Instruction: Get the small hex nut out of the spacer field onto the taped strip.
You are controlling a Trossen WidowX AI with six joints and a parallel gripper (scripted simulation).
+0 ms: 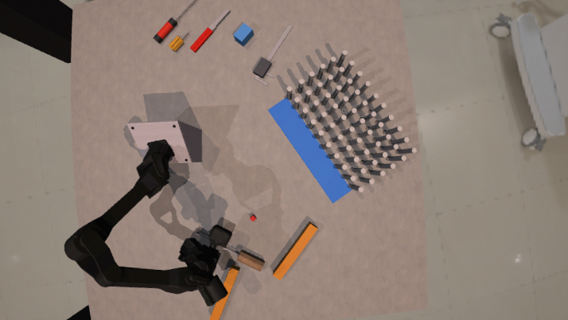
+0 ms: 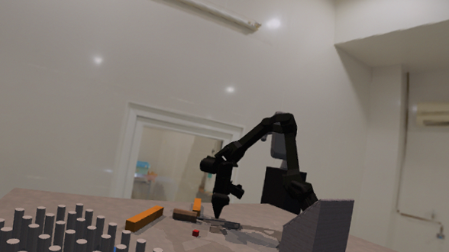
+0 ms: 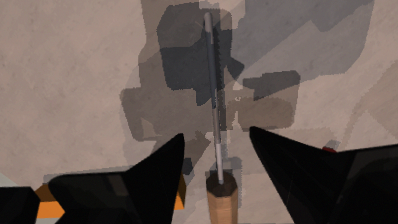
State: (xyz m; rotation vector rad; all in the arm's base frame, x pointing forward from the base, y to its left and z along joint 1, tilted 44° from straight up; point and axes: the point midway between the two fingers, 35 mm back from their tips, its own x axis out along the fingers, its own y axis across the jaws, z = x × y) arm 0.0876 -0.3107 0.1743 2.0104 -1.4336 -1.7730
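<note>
Right now the hook tool is 10 mm ahead of my gripper tip, 10 mm to the right of it and 20 mm below it. From my gripper tip the other things lie so: blue taped strip (360 mm ahead, 280 mm to the left, 30 mm below); then hex nut (490 mm ahead, 400 mm to the left, 30 mm below); then red cube (130 mm ahead, 80 mm to the left, 30 mm below).
</note>
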